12 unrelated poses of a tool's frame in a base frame.
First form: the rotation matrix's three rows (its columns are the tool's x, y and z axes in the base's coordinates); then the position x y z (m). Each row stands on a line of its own.
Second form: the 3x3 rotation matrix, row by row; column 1 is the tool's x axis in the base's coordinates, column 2 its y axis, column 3 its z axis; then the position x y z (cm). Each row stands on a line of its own. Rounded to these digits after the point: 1 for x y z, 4 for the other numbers.
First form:
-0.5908, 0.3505, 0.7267
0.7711, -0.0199, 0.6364
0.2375, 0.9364, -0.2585
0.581, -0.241, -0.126
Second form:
-0.5908, 0.3505, 0.7267
0.7711, -0.0199, 0.6364
0.2375, 0.9364, -0.2585
58.1, -24.1, -12.6

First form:
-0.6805, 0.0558, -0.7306
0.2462, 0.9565, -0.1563
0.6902, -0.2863, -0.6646
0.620, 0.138, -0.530
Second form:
-0.6805, 0.0558, -0.7306
0.2462, 0.9565, -0.1563
0.6902, -0.2863, -0.6646
62.0, 13.8, -53.0

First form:
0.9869, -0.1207, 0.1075
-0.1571, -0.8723, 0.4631
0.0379, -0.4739, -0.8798
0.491, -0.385, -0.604
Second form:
0.9869, -0.1207, 0.1075
-0.1571, -0.8723, 0.4631
0.0379, -0.4739, -0.8798
49.1, -38.5, -60.4

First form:
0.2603, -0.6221, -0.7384
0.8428, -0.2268, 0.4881
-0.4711, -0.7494, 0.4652
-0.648, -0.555, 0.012
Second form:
0.2603, -0.6221, -0.7384
0.8428, -0.2268, 0.4881
-0.4711, -0.7494, 0.4652
-64.8, -55.5, 1.2

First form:
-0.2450, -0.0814, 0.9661
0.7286, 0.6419, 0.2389
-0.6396, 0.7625, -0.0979
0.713, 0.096, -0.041
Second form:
-0.2450, -0.0814, 0.9661
0.7286, 0.6419, 0.2389
-0.6396, 0.7625, -0.0979
71.3, 9.6, -4.1

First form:
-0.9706, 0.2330, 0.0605
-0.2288, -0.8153, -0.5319
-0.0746, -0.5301, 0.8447
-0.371, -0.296, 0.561
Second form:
-0.9706, 0.2330, 0.0605
-0.2288, -0.8153, -0.5319
-0.0746, -0.5301, 0.8447
-37.1, -29.6, 56.1

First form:
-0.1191, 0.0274, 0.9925
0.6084, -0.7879, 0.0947
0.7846, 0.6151, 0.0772
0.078, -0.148, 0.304
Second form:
-0.1191, 0.0274, 0.9925
0.6084, -0.7879, 0.0947
0.7846, 0.6151, 0.0772
7.8, -14.8, 30.4

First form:
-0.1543, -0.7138, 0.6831
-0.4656, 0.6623, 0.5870
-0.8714, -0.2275, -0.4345
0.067, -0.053, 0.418
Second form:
-0.1543, -0.7138, 0.6831
-0.4656, 0.6623, 0.5870
-0.8714, -0.2275, -0.4345
6.7, -5.3, 41.8

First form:
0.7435, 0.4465, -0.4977
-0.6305, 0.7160, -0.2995
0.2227, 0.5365, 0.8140
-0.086, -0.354, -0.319
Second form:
0.7435, 0.4465, -0.4977
-0.6305, 0.7160, -0.2995
0.2227, 0.5365, 0.8140
-8.6, -35.4, -31.9

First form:
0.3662, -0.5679, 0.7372
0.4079, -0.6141, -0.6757
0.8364, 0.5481, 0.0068
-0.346, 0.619, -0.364
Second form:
0.3662, -0.5679, 0.7372
0.4079, -0.6141, -0.6757
0.8364, 0.5481, 0.0068
-34.6, 61.9, -36.4

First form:
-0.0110, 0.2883, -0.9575
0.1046, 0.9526, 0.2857
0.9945, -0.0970, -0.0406
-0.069, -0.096, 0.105
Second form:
-0.0110, 0.2883, -0.9575
0.1046, 0.9526, 0.2857
0.9945, -0.0970, -0.0406
-6.9, -9.6, 10.5

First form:
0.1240, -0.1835, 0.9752
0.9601, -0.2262, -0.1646
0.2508, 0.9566, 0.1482
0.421, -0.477, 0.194
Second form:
0.1240, -0.1835, 0.9752
0.9601, -0.2262, -0.1646
0.2508, 0.9566, 0.1482
42.1, -47.7, 19.4

